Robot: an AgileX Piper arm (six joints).
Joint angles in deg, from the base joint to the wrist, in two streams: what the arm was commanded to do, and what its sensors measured. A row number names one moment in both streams.
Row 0, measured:
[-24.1, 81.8, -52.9, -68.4, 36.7, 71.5]
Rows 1 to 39, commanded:
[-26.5, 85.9, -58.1, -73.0, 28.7, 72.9]
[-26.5, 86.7, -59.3, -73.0, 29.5, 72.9]
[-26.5, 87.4, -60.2, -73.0, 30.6, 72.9]
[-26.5, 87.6, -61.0, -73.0, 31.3, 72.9]
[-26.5, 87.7, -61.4, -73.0, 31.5, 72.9]
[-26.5, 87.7, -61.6, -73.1, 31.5, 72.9]
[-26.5, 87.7, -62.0, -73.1, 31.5, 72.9]
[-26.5, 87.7, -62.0, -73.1, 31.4, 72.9]
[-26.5, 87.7, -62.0, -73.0, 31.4, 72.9]
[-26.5, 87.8, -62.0, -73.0, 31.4, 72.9]
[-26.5, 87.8, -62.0, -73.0, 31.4, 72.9]
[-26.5, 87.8, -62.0, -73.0, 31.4, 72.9]
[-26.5, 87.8, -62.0, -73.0, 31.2, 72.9]
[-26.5, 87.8, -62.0, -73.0, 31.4, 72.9]
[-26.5, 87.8, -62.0, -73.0, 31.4, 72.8]
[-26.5, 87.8, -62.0, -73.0, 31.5, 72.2]
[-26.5, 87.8, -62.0, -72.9, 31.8, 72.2]
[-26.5, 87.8, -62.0, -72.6, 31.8, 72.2]
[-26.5, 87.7, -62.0, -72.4, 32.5, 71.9]
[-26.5, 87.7, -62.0, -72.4, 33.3, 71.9]
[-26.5, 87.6, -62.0, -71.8, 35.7, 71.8]
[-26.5, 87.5, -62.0, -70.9, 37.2, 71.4]
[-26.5, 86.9, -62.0, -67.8, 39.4, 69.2]
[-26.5, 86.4, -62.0, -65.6, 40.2, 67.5]
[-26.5, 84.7, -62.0, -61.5, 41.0, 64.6]
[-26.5, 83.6, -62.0, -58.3, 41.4, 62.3]
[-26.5, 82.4, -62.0, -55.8, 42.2, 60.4]
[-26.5, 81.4, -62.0, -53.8, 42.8, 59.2]
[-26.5, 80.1, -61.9, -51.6, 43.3, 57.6]
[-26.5, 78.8, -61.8, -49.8, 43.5, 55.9]
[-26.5, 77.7, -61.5, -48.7, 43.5, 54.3]
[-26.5, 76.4, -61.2, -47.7, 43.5, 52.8]
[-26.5, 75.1, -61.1, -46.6, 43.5, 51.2]
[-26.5, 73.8, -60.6, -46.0, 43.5, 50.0]
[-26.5, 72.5, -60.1, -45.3, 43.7, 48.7]
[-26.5, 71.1, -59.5, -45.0, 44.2, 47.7]
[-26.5, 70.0, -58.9, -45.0, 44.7, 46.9]
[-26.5, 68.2, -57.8, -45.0, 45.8, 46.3]
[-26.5, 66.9, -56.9, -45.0, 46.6, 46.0]
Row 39, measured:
[-26.2, 71.7, -59.8, -46.0, 43.3, 49.2]
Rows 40 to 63, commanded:
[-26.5, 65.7, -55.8, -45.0, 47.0, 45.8]
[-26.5, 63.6, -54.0, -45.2, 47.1, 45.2]
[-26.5, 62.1, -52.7, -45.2, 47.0, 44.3]
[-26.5, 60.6, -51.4, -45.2, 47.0, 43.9]
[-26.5, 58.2, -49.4, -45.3, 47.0, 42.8]
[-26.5, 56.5, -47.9, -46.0, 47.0, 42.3]
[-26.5, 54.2, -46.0, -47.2, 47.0, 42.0]
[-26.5, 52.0, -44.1, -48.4, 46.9, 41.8]
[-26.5, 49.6, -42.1, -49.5, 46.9, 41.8]
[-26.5, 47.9, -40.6, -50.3, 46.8, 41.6]
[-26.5, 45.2, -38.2, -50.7, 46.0, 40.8]
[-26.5, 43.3, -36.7, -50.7, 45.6, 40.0]
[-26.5, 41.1, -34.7, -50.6, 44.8, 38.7]
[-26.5, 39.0, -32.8, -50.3, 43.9, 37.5]
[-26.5, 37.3, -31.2, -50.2, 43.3, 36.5]
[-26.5, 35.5, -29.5, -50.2, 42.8, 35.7]
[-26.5, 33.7, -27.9, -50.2, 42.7, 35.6]
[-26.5, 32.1, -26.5, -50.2, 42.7, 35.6]
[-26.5, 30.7, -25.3, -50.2, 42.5, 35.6]
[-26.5, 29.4, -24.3, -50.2, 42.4, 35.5]
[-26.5, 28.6, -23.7, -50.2, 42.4, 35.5]
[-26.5, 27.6, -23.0, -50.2, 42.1, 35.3]
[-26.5, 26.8, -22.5, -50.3, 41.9, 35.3]
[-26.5, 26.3, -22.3, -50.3, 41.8, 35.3]
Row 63, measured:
[-26.2, 29.0, -24.2, -49.5, 43.1, 36.1]
